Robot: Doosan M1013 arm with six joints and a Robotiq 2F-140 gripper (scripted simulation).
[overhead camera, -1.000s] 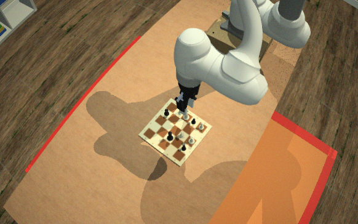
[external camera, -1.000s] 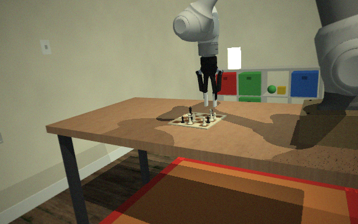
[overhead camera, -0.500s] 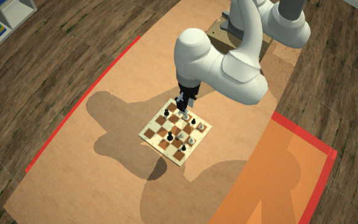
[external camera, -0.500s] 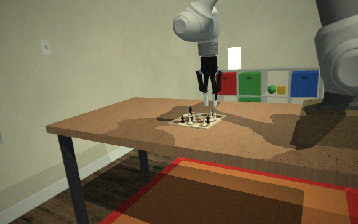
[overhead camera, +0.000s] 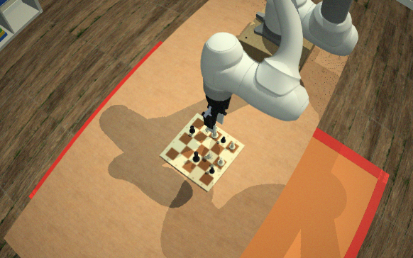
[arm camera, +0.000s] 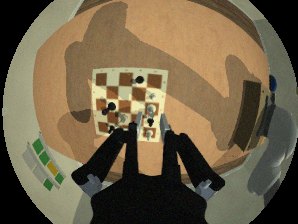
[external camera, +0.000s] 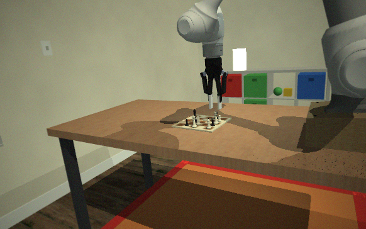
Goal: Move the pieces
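The white chess piece lies 70 mm below my hand. From my hand the other things lie so: small chessboard 70 mm ahead, 10 mm to the left, 110 mm below.
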